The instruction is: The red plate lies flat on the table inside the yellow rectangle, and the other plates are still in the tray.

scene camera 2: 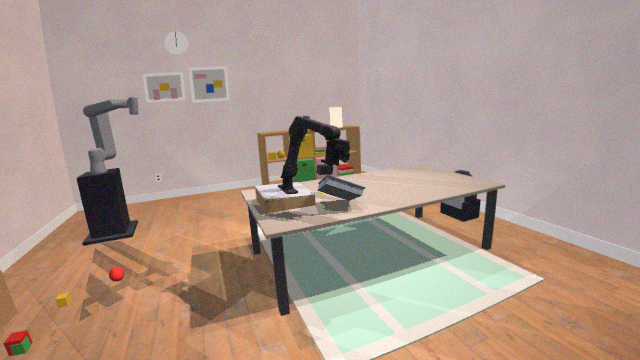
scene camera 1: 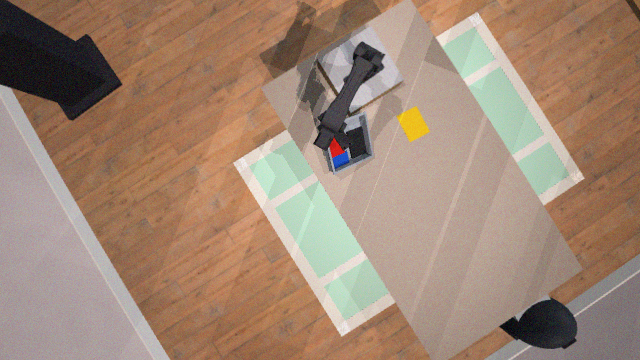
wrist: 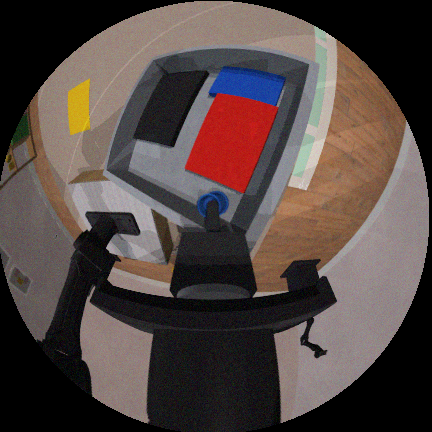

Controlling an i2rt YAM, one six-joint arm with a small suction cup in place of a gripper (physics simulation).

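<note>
A grey tray is what my suction cup is stuck to. I can also see a red plate and a blue plate, along with a black plate and a yellow rectangle.
</note>
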